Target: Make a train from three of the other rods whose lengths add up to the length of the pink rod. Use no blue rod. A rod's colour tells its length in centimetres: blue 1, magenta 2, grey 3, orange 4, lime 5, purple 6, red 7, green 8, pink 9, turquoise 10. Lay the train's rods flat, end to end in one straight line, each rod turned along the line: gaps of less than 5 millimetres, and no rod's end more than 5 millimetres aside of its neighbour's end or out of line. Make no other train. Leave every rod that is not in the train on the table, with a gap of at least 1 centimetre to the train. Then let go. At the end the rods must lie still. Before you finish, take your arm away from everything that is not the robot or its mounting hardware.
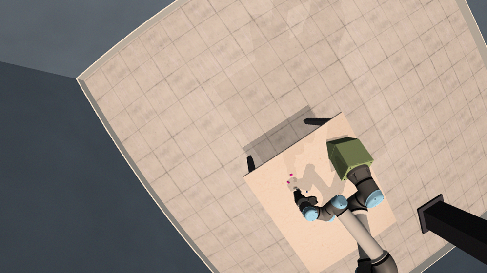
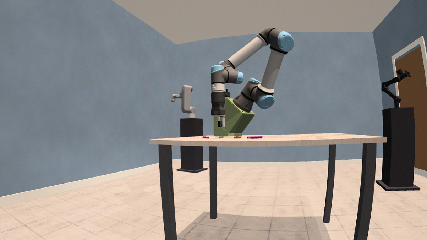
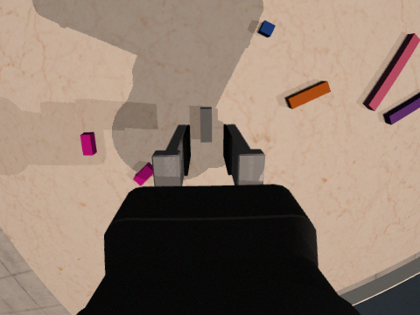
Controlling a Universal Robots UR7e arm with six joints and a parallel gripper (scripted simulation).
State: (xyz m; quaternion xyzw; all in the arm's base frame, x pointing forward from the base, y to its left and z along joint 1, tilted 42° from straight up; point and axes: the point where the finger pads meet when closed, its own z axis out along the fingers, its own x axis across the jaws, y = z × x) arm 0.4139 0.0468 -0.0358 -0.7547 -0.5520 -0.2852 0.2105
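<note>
The grey rod is 80 mm below my hand. Also, from my hand: orange rod 10 mm behind, 100 mm to the left, 80 mm below; then small blue rod 70 mm behind, 70 mm to the left, 80 mm below; then pink rod 10 mm behind, 190 mm to the left, 80 mm below.
</note>
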